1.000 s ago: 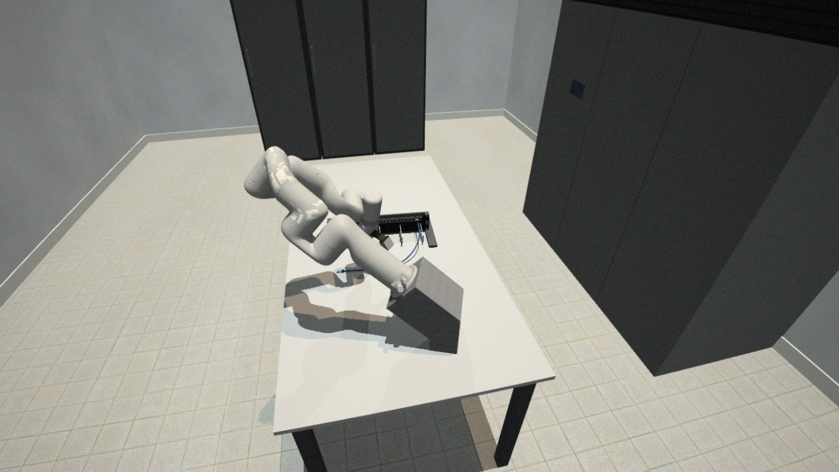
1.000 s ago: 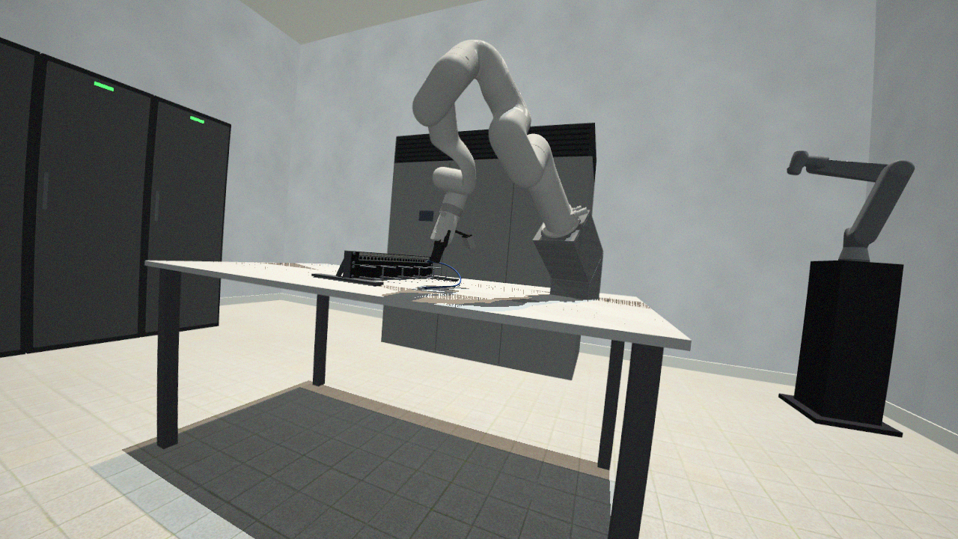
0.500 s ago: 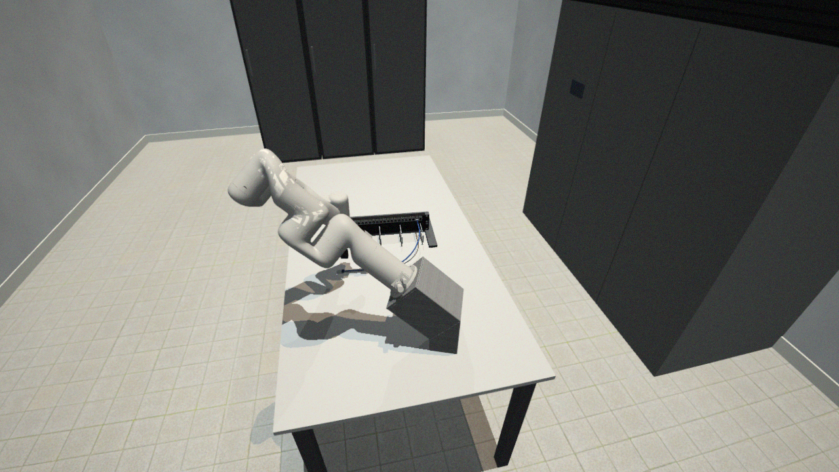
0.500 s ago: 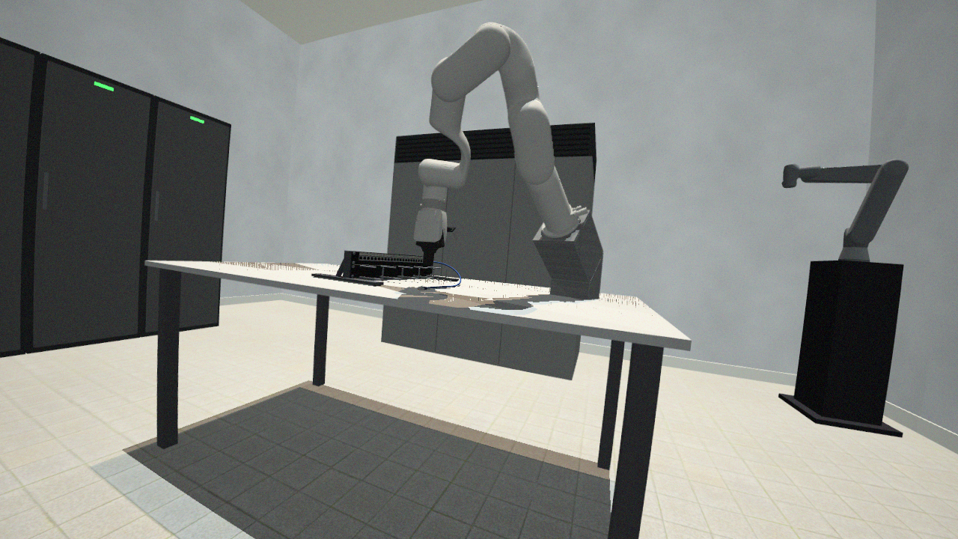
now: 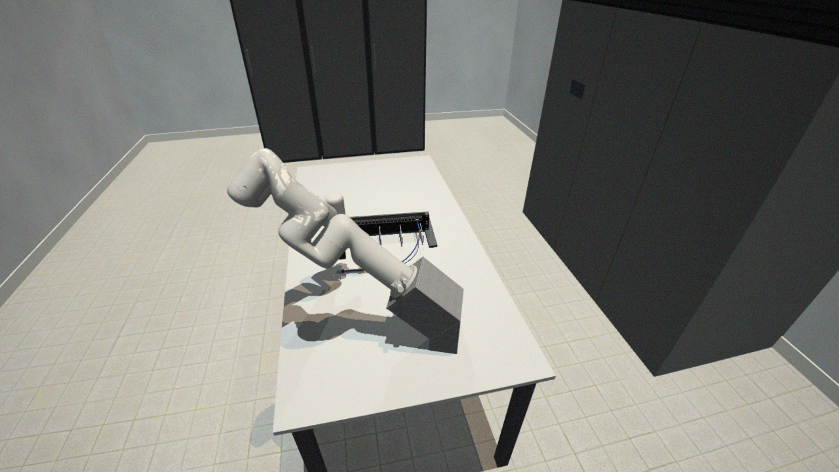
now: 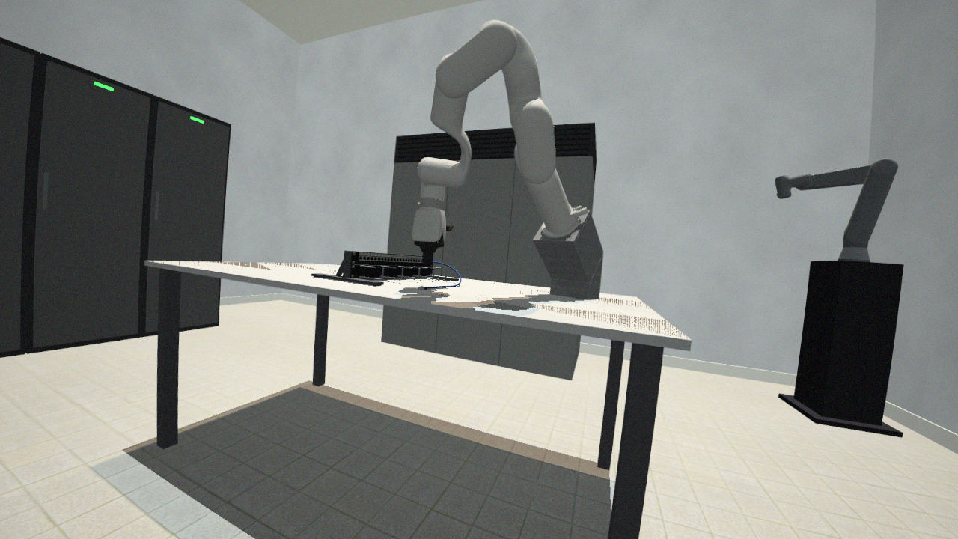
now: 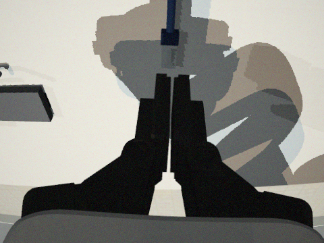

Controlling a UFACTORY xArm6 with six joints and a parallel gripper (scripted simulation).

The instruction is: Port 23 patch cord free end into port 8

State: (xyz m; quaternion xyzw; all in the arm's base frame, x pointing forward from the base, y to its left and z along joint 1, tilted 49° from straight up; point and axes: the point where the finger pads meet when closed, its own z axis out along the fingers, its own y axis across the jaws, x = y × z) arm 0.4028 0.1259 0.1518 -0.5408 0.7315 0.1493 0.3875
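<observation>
Now: hand 20 mm to the right of the patch cord plug and 90 mm above it.
</observation>
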